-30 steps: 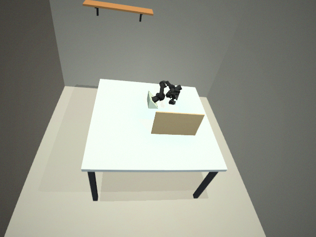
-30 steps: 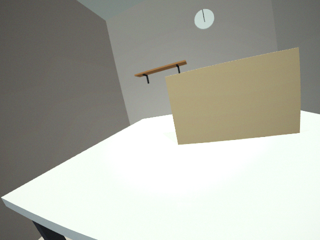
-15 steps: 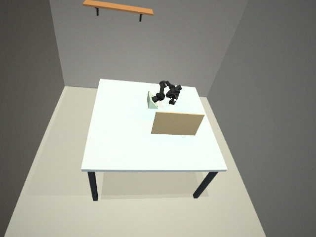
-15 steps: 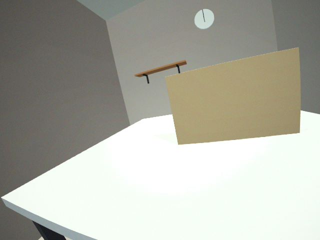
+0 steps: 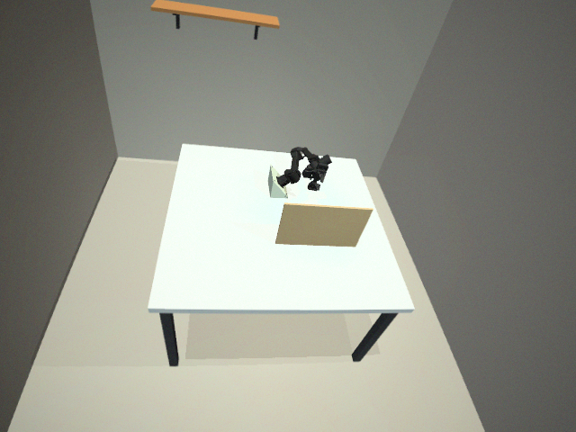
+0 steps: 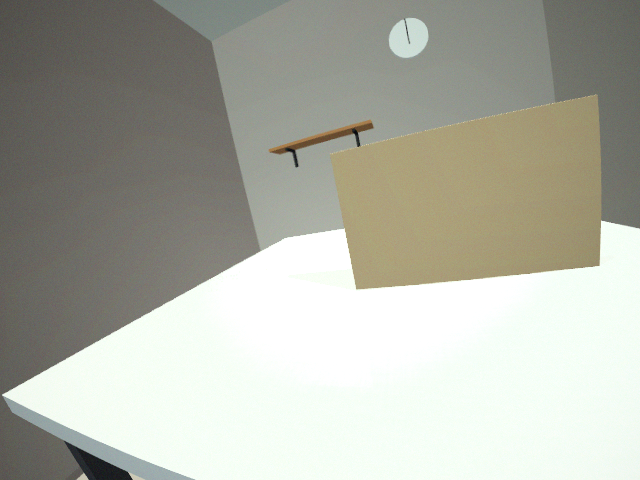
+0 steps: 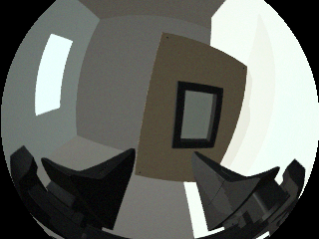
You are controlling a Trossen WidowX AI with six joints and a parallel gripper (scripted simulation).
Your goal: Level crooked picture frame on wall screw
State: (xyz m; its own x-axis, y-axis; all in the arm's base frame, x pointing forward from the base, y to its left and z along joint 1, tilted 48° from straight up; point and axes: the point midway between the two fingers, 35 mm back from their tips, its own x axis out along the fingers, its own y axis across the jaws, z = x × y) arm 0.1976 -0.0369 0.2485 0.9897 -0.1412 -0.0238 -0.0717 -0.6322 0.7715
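The picture frame lies 190 mm ahead of my gripper tip, 30 mm to the right of it and 90 mm below it. The rest, counted from my gripper tip: tan wall panel 200 mm ahead, 20 mm to the right, 100 mm below.
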